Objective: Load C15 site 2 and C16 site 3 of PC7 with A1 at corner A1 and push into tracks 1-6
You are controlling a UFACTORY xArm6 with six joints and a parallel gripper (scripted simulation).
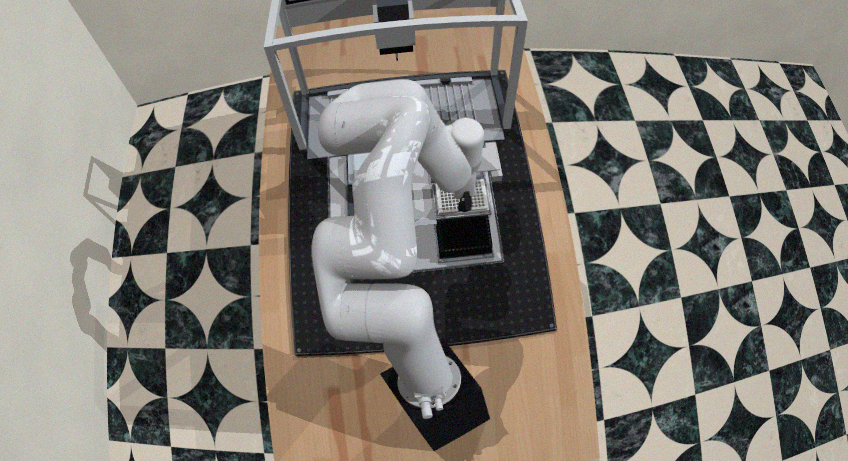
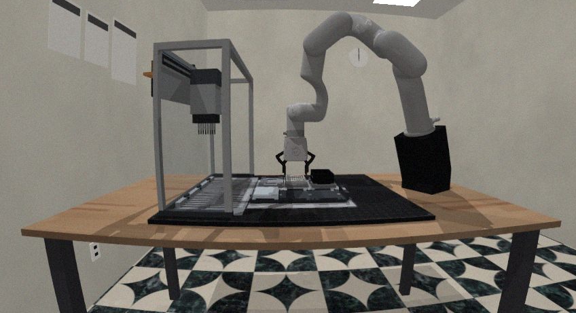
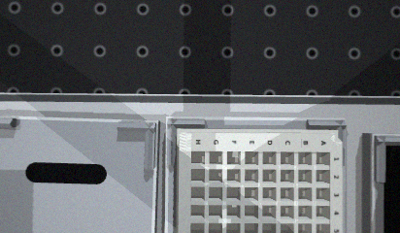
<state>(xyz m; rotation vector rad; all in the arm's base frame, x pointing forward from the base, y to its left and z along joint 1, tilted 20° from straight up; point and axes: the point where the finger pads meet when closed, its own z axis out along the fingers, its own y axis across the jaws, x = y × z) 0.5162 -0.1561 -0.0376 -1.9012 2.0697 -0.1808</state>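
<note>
Right now the 96-well plate C15 is 30 mm below my hand. The rest, counted from my hand: grey apron (130 mm to the left, 50 mm below); then nest S2 (40 mm below); then nest S3 (100 mm ahead, 10 mm to the right, 40 mm below).
</note>
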